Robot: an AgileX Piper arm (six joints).
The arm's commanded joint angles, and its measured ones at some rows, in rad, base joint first. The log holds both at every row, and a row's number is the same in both.
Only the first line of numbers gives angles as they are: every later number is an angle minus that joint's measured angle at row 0.
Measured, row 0:
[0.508, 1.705, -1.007, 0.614, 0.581, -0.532]
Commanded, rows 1 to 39:
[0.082, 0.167, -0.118, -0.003, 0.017, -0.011]
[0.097, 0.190, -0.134, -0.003, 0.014, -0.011]
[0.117, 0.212, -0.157, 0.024, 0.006, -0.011]
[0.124, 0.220, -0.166, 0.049, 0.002, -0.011]
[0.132, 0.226, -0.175, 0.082, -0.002, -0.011]
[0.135, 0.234, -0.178, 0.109, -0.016, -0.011]
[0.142, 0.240, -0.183, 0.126, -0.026, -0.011]
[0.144, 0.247, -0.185, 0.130, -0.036, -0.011]
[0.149, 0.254, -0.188, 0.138, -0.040, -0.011]
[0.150, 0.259, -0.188, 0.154, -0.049, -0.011]
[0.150, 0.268, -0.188, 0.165, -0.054, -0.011]
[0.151, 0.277, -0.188, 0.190, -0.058, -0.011]
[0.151, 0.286, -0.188, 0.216, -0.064, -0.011]
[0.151, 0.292, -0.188, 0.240, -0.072, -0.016]
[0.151, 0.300, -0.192, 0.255, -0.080, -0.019]
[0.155, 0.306, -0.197, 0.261, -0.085, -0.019]
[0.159, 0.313, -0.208, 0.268, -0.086, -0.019]
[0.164, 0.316, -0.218, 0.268, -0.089, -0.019]
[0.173, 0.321, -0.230, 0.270, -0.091, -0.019]
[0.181, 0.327, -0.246, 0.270, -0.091, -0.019]
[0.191, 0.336, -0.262, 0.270, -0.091, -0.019]
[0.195, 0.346, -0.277, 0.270, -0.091, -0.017]
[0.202, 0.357, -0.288, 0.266, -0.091, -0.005]
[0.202, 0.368, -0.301, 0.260, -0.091, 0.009]
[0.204, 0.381, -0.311, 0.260, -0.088, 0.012]
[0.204, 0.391, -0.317, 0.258, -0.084, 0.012]
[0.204, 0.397, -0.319, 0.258, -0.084, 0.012]
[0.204, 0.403, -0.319, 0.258, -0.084, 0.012]
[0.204, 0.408, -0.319, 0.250, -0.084, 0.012]
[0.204, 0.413, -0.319, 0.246, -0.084, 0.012]
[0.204, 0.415, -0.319, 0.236, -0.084, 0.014]
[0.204, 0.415, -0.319, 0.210, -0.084, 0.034]
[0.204, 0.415, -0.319, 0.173, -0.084, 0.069]
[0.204, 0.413, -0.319, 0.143, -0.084, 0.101]
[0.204, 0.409, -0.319, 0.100, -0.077, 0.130]
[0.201, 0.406, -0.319, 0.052, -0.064, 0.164]
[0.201, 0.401, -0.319, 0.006, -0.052, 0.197]
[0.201, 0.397, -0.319, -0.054, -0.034, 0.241]
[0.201, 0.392, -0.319, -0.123, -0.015, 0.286]
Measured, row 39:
[0.206, 0.411, -0.318, 0.088, -0.070, 0.152]
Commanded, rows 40 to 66:
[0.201, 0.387, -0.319, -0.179, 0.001, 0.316]
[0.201, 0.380, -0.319, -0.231, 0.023, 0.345]
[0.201, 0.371, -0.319, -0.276, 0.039, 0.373]
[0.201, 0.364, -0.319, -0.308, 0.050, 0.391]
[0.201, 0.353, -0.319, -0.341, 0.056, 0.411]
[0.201, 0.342, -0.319, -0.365, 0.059, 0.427]
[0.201, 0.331, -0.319, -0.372, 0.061, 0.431]
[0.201, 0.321, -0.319, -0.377, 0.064, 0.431]
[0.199, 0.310, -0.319, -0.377, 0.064, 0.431]
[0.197, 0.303, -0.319, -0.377, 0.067, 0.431]
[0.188, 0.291, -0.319, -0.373, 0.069, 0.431]
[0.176, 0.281, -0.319, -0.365, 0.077, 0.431]
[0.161, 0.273, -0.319, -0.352, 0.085, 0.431]
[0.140, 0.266, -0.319, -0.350, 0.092, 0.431]
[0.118, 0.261, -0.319, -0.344, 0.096, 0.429]
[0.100, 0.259, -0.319, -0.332, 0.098, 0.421]
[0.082, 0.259, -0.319, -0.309, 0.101, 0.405]
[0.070, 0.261, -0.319, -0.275, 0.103, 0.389]
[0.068, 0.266, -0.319, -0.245, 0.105, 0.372]
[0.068, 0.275, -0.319, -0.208, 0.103, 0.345]
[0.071, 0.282, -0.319, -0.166, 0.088, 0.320]
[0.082, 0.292, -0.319, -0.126, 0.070, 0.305]
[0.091, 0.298, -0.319, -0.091, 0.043, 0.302]
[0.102, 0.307, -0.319, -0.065, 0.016, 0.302]
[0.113, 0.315, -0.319, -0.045, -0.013, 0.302]
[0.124, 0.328, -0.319, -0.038, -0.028, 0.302]
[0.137, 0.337, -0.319, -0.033, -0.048, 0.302]
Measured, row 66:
[0.100, 0.308, -0.318, -0.096, 0.035, 0.323]
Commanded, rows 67 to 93:
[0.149, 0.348, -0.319, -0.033, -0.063, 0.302]
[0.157, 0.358, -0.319, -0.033, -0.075, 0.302]
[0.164, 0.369, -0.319, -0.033, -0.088, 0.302]
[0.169, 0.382, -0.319, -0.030, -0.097, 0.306]
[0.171, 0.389, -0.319, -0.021, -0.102, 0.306]
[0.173, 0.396, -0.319, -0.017, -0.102, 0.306]
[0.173, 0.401, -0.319, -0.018, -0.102, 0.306]
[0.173, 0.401, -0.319, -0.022, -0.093, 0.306]
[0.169, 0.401, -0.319, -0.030, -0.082, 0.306]
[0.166, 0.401, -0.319, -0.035, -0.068, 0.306]
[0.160, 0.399, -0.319, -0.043, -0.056, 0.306]
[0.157, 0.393, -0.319, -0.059, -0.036, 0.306]
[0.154, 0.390, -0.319, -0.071, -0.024, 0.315]
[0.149, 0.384, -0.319, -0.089, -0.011, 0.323]
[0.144, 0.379, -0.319, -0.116, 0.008, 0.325]
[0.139, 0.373, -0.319, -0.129, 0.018, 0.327]
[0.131, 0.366, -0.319, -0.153, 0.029, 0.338]
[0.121, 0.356, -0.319, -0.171, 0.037, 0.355]
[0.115, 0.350, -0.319, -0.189, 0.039, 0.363]
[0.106, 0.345, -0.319, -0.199, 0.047, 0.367]
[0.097, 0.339, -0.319, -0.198, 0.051, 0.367]
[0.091, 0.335, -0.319, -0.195, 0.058, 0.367]
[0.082, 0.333, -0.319, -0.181, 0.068, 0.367]
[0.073, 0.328, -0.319, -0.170, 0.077, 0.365]
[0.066, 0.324, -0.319, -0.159, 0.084, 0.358]
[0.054, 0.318, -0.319, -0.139, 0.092, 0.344]
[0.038, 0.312, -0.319, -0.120, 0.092, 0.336]
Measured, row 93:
[0.081, 0.339, -0.318, -0.166, 0.069, 0.364]
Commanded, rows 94 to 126:
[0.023, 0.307, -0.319, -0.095, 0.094, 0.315]
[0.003, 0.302, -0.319, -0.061, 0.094, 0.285]
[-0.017, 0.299, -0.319, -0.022, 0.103, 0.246]
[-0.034, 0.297, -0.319, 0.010, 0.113, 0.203]
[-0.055, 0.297, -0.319, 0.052, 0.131, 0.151]
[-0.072, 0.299, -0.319, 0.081, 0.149, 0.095]
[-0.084, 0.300, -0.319, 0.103, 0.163, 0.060]
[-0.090, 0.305, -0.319, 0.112, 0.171, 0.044]
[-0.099, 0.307, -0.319, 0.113, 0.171, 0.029]
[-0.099, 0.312, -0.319, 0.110, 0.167, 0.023]
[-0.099, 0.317, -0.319, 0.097, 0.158, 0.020]
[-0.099, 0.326, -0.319, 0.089, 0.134, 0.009]
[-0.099, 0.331, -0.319, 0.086, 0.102, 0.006]
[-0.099, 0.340, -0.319, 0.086, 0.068, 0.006]
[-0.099, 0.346, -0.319, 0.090, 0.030, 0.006]
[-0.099, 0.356, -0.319, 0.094, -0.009, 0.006]
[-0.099, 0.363, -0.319, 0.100, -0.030, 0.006]
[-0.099, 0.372, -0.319, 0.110, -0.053, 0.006]
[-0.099, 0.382, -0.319, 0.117, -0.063, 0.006]
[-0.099, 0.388, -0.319, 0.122, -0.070, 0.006]
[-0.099, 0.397, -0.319, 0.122, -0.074, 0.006]
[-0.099, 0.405, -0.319, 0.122, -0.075, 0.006]
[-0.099, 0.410, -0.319, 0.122, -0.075, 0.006]
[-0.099, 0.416, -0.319, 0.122, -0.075, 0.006]
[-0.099, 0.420, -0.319, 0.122, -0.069, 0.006]
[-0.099, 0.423, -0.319, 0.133, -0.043, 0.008]
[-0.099, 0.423, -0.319, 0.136, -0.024, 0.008]
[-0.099, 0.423, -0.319, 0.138, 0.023, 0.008]
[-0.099, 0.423, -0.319, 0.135, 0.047, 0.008]
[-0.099, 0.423, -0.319, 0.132, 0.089, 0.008]
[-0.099, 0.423, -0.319, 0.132, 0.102, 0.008]
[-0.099, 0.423, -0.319, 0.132, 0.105, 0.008]
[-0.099, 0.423, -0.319, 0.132, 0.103, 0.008]
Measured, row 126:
[-0.094, 0.424, -0.318, 0.129, 0.083, 0.014]
